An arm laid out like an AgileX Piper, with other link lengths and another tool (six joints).
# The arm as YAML. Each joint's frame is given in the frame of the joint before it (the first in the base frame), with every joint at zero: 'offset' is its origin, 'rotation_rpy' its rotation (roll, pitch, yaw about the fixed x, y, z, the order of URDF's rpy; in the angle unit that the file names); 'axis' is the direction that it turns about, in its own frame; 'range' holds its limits. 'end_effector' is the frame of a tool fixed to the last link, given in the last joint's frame.
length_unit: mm
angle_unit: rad
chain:
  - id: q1
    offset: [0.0, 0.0, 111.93]
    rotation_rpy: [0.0, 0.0, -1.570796]
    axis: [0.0, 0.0, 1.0]
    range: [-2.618, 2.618]
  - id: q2
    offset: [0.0, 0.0, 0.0]
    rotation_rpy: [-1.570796, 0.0, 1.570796]
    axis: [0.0, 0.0, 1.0]
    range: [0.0, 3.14]
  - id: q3
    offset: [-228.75, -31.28, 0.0]
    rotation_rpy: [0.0, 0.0, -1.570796]
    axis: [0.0, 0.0, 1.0]
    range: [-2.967, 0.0]
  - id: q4
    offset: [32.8, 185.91, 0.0]
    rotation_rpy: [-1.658, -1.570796, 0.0]
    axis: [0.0, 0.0, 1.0]
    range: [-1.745, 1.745]
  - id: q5
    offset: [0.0, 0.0, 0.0]
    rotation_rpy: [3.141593, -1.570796, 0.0]
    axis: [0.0, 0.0, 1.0]
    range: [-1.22, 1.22]
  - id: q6
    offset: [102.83, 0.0, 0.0]
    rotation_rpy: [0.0, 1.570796, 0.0]
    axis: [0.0, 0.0, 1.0]
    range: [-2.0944, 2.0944]
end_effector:
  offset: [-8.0, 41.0, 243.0]
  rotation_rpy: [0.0, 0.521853, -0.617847]
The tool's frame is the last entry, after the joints.
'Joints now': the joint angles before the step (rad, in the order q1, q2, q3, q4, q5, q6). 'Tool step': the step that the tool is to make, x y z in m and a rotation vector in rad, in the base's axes. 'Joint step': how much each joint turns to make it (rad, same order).
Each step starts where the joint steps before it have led.
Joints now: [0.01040, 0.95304, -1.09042, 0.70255, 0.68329, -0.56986]
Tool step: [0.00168, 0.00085, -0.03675, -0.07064, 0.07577, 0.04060]
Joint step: [0.00694, 0.07670, -0.00495, -0.02362, 0.03325, -0.05020]
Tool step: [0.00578, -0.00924, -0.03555, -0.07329, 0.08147, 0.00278]
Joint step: [0.03003, 0.08872, -0.02718, -0.10528, 0.00727, 0.04242]
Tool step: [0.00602, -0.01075, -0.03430, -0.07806, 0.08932, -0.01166]
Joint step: [0.05749, 0.10445, -0.05474, -0.16296, 0.00965, 0.11716]
